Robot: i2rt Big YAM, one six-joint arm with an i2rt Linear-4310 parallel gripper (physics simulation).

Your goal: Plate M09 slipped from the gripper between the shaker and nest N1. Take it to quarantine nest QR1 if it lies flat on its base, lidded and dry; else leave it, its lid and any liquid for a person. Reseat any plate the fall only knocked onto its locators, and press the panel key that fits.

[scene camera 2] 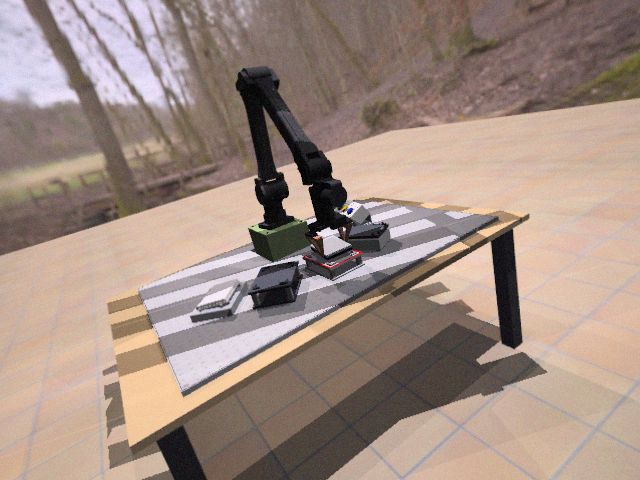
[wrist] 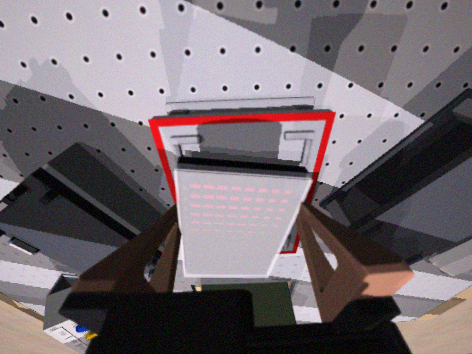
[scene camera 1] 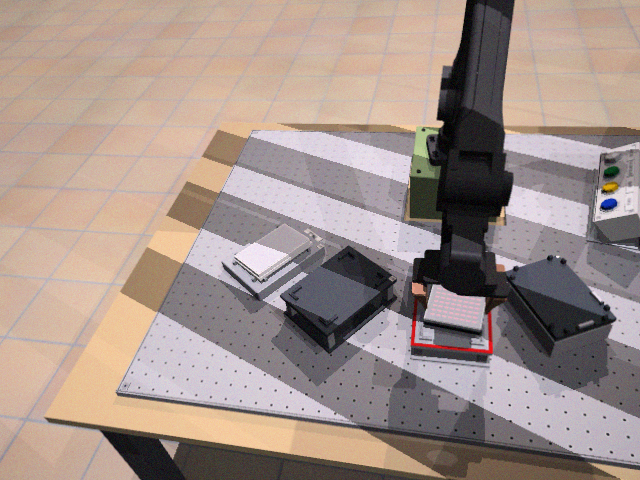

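Seen in the pictures: gripper, between the fingertips: (scene camera 2: 334,250) (wrist: 237,205) (scene camera 1: 455,309); arm's base, origin of its link: (scene camera 2: 276,224).
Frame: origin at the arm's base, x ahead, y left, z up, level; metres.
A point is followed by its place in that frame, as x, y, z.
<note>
A plate (scene camera 1: 454,308) {0.379, -0.063, -0.025} (scene camera 2: 333,245) {0.364, -0.052, -0.025} (wrist: 240,220) {0.368, -0.061, -0.025} with rows of pink wells under a pale, clear top is level between the fingers of my gripper (scene camera 1: 454,304) {0.371, -0.059, -0.038} (scene camera 2: 334,246) {0.371, -0.059, -0.038} (wrist: 237,205) {0.371, -0.059, -0.038}, which is shut on its sides. It hangs a little above the red-rimmed nest (scene camera 1: 452,348) {0.432, -0.073, -0.053} (scene camera 2: 343,261) {0.431, -0.085, -0.053} (wrist: 310,117) {0.423, -0.118, -0.053}, whose front corner locators show. No liquid is seen on it; its underside is hidden. A white plate (scene camera 1: 273,250) {0.201, -0.370, -0.050} (scene camera 2: 217,295) {0.215, -0.389, -0.051} sits on a grey nest (scene camera 1: 261,293) {0.284, -0.388, -0.076} at the left; its seating is unclear. The key panel (scene camera 1: 615,219) {0.193, 0.241, -0.031} (scene camera 2: 359,212) {0.197, 0.251, -0.037} shows green, yellow and blue keys. Nest labels are unreadable.
A black box with corner brackets (scene camera 1: 338,294) {0.325, -0.246, -0.041} (scene camera 2: 276,279) {0.337, -0.260, -0.041} stands close left of the red-rimmed nest. A dark box with posts (scene camera 1: 560,297) {0.355, 0.104, -0.039} (scene camera 2: 374,235) {0.419, 0.075, -0.039} stands close on its right. The green arm base (scene camera 1: 424,193) {0.076, -0.074, -0.039} (scene camera 2: 279,240) {0.079, -0.058, -0.036} is behind.
</note>
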